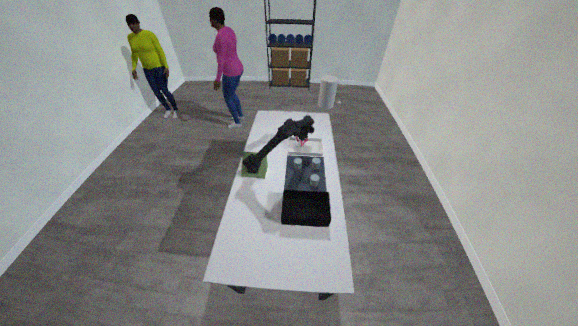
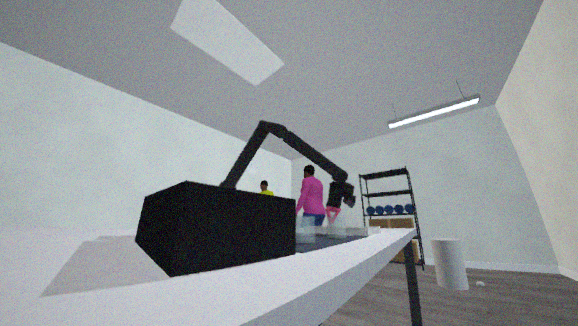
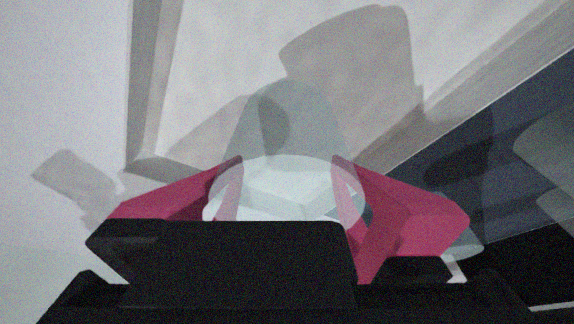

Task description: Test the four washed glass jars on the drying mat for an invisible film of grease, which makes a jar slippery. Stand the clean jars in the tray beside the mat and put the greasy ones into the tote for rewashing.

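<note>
My gripper has pink fingers and is shut on a clear glass jar. It holds the jar over the white tray at the far end of the mat. How high the jar's base is above the tray floor I cannot tell. Three other jars, one far left, one far right and one nearer, stand on the dark blue mat. The black tote stands at the mat's near end.
The arm's base stands on a green plate at the left edge of the white table. A person in pink and one in yellow are on the floor beyond. A shelf rack and a white bin stand farther back.
</note>
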